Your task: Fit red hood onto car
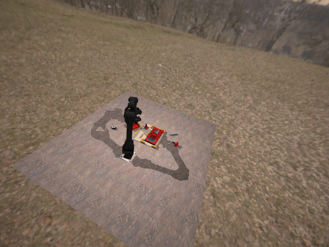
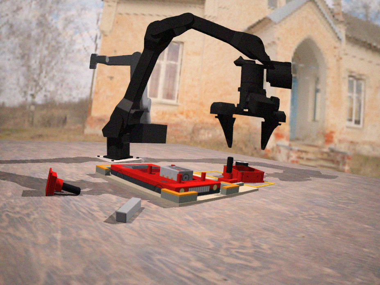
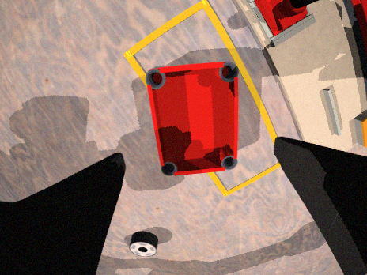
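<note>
Right now the red hood is 60 mm below my gripper tip. Also, from my gripper tip: tan jig 50 mm behind, 210 mm to the right, 60 mm below; then white engine block 20 mm behind, 240 mm to the right, 50 mm below.
</note>
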